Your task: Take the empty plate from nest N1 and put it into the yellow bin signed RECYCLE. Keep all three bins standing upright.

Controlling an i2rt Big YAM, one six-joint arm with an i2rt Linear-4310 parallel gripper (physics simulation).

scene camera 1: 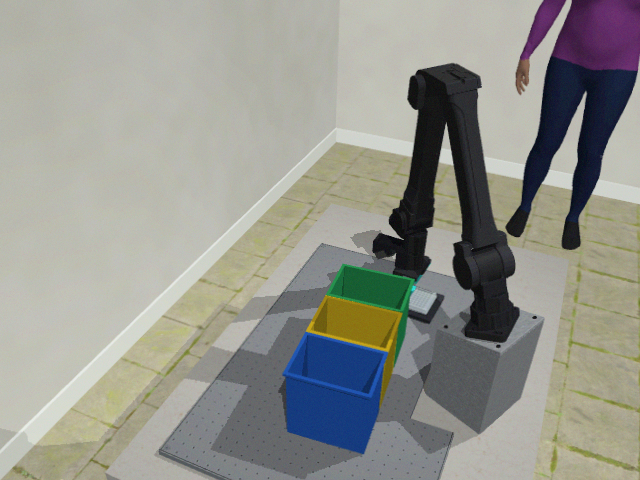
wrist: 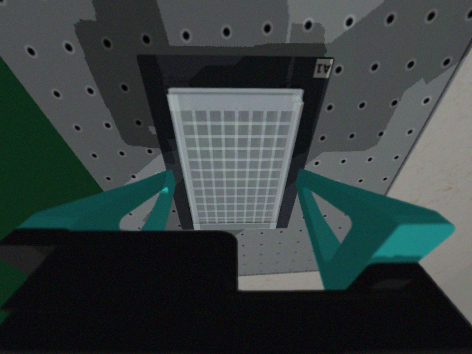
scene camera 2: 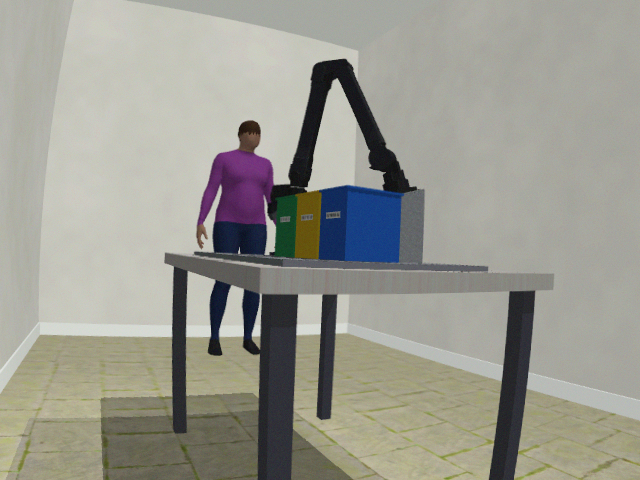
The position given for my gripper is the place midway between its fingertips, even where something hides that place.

I see my gripper (wrist: 235,176), a green bin (scene camera 1: 361,285), a blue bin (scene camera 1: 333,388), a yellow bin (scene camera 1: 357,323), a well plate (wrist: 235,145), a dark nest (wrist: 207,71) and a perforated grey board (scene camera 2: 277,262).
The green bin also shows in scene camera 2 (scene camera 2: 286,206). The blue bin shows as well in scene camera 2 (scene camera 2: 357,224). The yellow bin also shows in scene camera 2 (scene camera 2: 308,204). The wrist view does not show the blue bin: it is out of frame. The wrist view misses the yellow bin: it is out of frame.
